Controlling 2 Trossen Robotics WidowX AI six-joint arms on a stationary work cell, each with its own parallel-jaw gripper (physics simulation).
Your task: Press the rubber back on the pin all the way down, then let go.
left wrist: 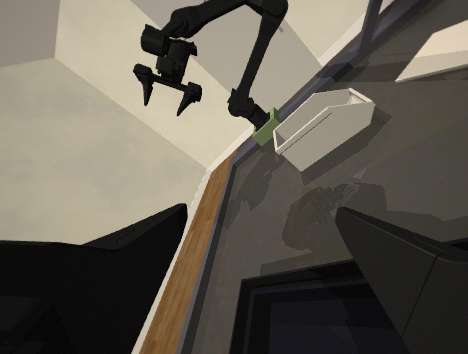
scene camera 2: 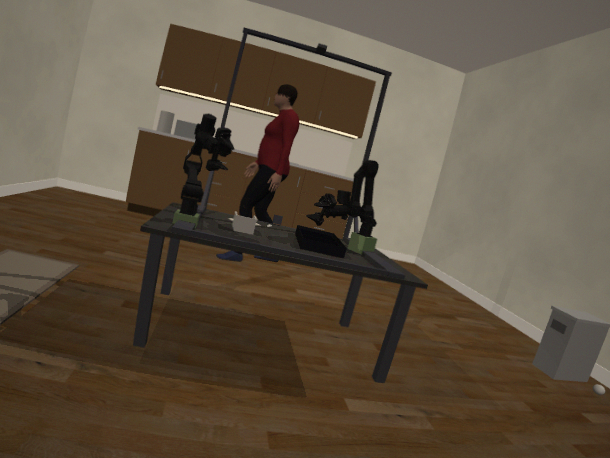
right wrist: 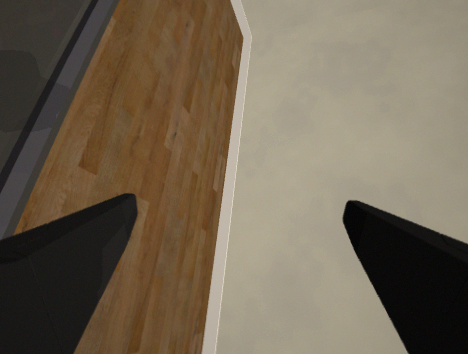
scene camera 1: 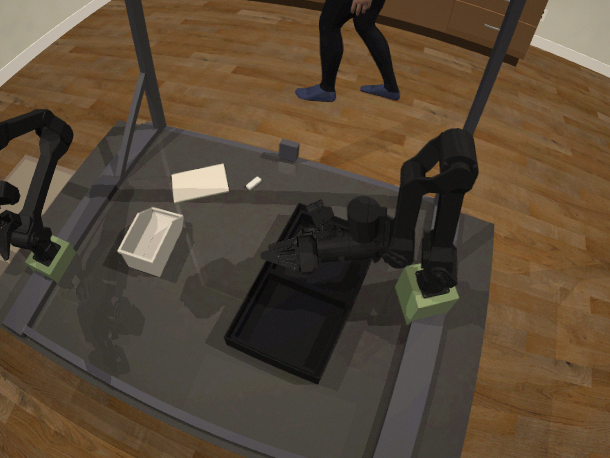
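Seen in the pictures: left gripper, fingertip midpoint: (left wrist: 260,212) (scene camera 2: 310,210) (scene camera 1: 264,251); right gripper, fingertip midpoint: (left wrist: 161,110) (scene camera 2: 230,159) (right wrist: 242,207); left arm's base, link origin: (scene camera 2: 364,235) (scene camera 1: 432,282); right arm's base, link origin: (left wrist: 263,122) (scene camera 2: 187,213) (scene camera 1: 46,252).
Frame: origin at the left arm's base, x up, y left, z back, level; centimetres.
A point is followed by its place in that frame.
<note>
The pin and its rubber back do not show clearly in any view; the left arm covers part of the table at the tray's far right in scene camera 1. My left gripper (scene camera 1: 268,250) @(x 7.3, y -9.3, z -33.8 cm) (scene camera 2: 313,210) @(x 7.3, y -9.3, z -33.8 cm) (left wrist: 260,212) @(x 7.3, y -9.3, z -33.8 cm) is open and empty, held in the air over the left long side of the black two-compartment tray (scene camera 1: 272,359) @(x -4.5, y 8.4, z -35.6 cm) (scene camera 2: 320,242) @(x -4.5, y 7.0, z -37.6 cm) (left wrist: 300,275) @(x -5.2, y -5.1, z -39.1 cm). My right gripper (scene camera 2: 229,158) @(x 22.6, y -6.3, z -84.5 cm) (left wrist: 161,110) @(x 22.6, y -6.3, z -84.5 cm) (right wrist: 242,207) @(x 22.6, y -6.3, z -84.5 cm) is open and empty, raised high at the left of the table and partly cut off in scene camera 1.
A white open box (scene camera 1: 168,252) @(x -7.8, y -21.8, z -55.8 cm) (scene camera 2: 244,224) @(x -5.4, y -18.5, z -63.1 cm) (left wrist: 330,137) @(x -6.8, y -23.8, z -54.9 cm) stands left of the tray. A cream slab (scene camera 1: 200,182) @(x -8.8, y -43.1, z -46.9 cm) and a small white block (scene camera 1: 253,183) @(x -8.5, y -39.9, z -32.8 cm) lie behind it. A small grey cube (scene camera 1: 289,150) @(x -5.1, y -47.1, z -22.1 cm) is at the back edge. Upright posts (scene camera 1: 145,65) @(x 16.6, y -67.2, z -59.4 cm) rise from the table. A person stands behind.
</note>
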